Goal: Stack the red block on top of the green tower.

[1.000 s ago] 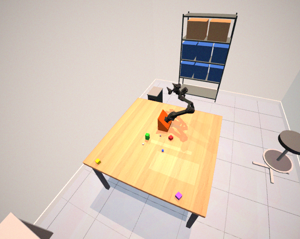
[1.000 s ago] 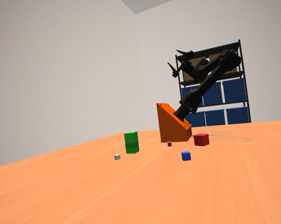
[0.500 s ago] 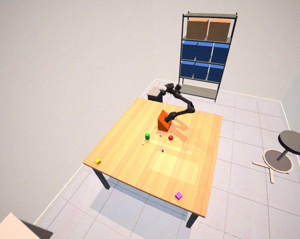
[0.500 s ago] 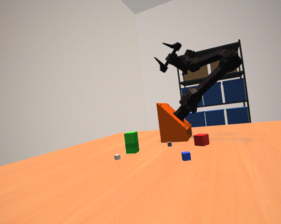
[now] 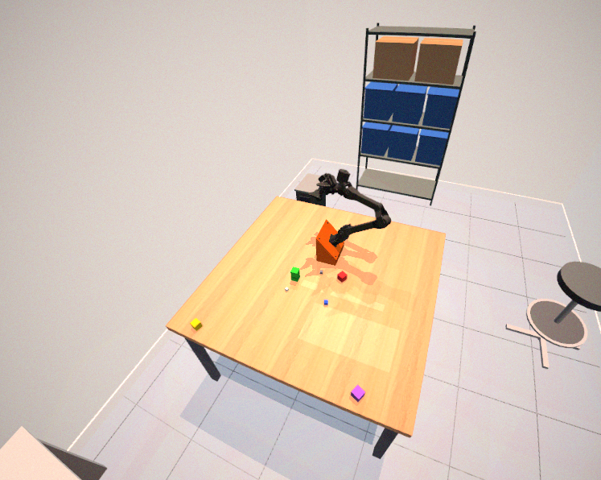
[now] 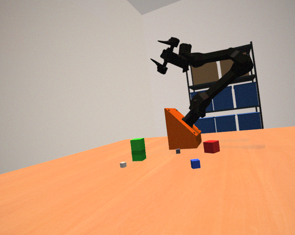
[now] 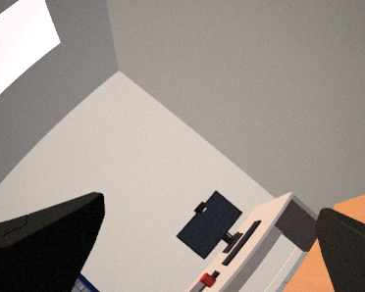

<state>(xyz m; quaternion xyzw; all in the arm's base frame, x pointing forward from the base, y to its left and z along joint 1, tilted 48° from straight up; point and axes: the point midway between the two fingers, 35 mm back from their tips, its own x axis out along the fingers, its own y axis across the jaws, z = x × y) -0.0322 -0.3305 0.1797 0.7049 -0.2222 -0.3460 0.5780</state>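
My gripper tip is 47 cm above the red block, 21 cm to the right of it and 16 cm short of it. The rest, counted from my gripper tip: dark grey cube (48 cm below, 15 cm ahead, 8 cm to the left); then white cube (48 cm below, 32 cm ahead, 8 cm to the right); then blue cube (48 cm below, 36 cm ahead, 16 cm to the left).
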